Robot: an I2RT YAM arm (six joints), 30 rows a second.
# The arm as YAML. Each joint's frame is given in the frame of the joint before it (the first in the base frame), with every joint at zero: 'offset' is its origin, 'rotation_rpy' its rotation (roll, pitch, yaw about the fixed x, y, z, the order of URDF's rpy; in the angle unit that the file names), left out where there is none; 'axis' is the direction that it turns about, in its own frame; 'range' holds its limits. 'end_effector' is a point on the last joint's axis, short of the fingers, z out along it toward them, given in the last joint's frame.
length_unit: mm
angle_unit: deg
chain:
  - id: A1
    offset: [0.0, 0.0, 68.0]
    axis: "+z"
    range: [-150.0, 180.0]
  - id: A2
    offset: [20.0, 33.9, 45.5]
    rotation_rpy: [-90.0, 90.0, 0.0]
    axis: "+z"
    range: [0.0, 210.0]
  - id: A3
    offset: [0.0, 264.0, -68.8]
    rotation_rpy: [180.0, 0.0, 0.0]
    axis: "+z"
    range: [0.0, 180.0]
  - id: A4
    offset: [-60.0, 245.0, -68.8]
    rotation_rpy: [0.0, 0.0, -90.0]
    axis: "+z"
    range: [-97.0, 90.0]
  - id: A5
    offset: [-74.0, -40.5, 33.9]
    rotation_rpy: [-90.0, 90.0, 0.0]
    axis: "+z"
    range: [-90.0, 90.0]
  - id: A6
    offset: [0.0, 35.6, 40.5]
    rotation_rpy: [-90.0, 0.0, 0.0]
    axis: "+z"
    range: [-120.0, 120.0]
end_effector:
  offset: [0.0, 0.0, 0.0]
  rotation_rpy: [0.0, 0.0, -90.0]
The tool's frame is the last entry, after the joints.
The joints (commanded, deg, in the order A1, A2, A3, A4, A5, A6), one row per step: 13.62, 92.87, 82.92, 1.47, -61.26, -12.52; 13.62, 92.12, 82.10, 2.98, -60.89, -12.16; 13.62, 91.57, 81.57, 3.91, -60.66, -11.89; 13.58, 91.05, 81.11, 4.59, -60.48, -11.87; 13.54, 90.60, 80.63, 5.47, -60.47, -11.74; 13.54, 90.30, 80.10, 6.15, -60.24, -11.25; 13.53, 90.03, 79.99, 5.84, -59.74, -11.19; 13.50, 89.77, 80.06, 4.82, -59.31, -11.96; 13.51, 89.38, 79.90, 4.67, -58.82, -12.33; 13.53, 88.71, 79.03, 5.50, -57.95, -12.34; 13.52, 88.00, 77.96, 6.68, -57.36, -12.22; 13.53, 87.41, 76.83, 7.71, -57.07, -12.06; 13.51, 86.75, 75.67, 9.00, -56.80, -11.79; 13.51, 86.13, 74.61, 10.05, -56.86, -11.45; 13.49, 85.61, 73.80, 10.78, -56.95, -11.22
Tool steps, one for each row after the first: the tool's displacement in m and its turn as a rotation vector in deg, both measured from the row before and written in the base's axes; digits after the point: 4 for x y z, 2 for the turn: -0.0028, -0.0008, 0.0021, 0.38, -1.06, -0.39; -0.0022, -0.0006, 0.0017, 0.27, -0.67, -0.24; -0.0020, -0.0008, 0.0015, 0.16, -0.70, -0.22; -0.0018, -0.0007, 0.0013, 0.23, -0.70, -0.06; -0.0011, -0.0003, -0.0003, 0.22, 0.03, -0.25; -0.0010, -0.0005, 0.0004, -0.05, 0.19, -0.51; -0.0010, -0.0006, 0.0003, -0.42, -0.07, -0.43; -0.0015, -0.0005, 0.0011, -0.13, -0.44, -0.46; -0.0024, -0.0007, 0.0001, 0.08, -0.64, -0.85; -0.0026, -0.0009, -0.0004, 0.19, -0.69, -0.60; -0.0023, -0.0006, -0.0017, 0.15, -0.33, -0.28; -0.0026, -0.0008, -0.0011, 0.26, -0.52, -0.30; -0.0027, -0.0006, -0.0011, 0.26, -0.27, 0.05; -0.0023, -0.0006, -0.0007, 0.18, -0.21, 0.07
